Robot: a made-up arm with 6 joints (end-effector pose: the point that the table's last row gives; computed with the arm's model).
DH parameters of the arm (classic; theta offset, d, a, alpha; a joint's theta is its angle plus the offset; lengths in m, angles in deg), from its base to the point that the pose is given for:
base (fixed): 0 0.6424 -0.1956 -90
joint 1: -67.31 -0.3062 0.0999 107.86
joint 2: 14.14 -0.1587 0.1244 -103
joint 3: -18 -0.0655 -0.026 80.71
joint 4: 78.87 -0.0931 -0.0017 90
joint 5: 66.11 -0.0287 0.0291 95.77
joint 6: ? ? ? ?
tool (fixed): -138.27 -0.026 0 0
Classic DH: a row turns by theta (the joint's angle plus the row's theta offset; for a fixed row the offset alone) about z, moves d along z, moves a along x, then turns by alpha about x.
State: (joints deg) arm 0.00 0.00 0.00 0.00 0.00 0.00
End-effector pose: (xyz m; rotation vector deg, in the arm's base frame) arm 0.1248 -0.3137 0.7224 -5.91 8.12 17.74
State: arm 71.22 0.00 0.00 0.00 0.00 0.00
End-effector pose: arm -0.0167 -0.3137 0.3648 5.98 78.66 19.35
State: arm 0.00 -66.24 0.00 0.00 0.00 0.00
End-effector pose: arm 0.0815 -0.3484 0.5898 56.26 19.23 -3.13
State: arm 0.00 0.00 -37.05 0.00 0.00 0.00
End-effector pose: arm 0.1564 -0.2947 0.7923 -5.80 -28.80 22.55
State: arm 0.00 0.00 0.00 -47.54 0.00 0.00
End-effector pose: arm 0.1248 -0.2671 0.7282 41.16 0.30 19.93
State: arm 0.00 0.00 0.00 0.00 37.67 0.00
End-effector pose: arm 0.1338 -0.3100 0.7224 -8.51 5.98 55.31
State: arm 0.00 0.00 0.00 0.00 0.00 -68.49
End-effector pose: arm 0.1301 -0.3104 0.7735 -42.35 -50.29 17.10
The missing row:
joint 6: 3.6 -0.0089 -0.0377 -86.43
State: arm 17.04 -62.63 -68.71 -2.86 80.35 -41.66
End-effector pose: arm 0.1251 -0.4635 0.6267 -20.16 -87.14 29.96
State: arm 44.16 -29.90 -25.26 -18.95 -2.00 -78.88
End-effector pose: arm 0.1175 -0.3799 0.4954 -20.01 -26.00 -16.86
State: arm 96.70 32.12 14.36 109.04 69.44 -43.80
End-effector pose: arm -0.0783 -0.2445 0.3099 0.75 -63.44 -134.34
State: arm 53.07 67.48 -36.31 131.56 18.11 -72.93
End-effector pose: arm 0.0530 -0.0696 0.5556 105.84 46.23 -72.18
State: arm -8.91 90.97 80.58 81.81 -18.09 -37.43
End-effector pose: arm -0.0180 -0.1950 0.8093 154.85 -58.04 -8.66
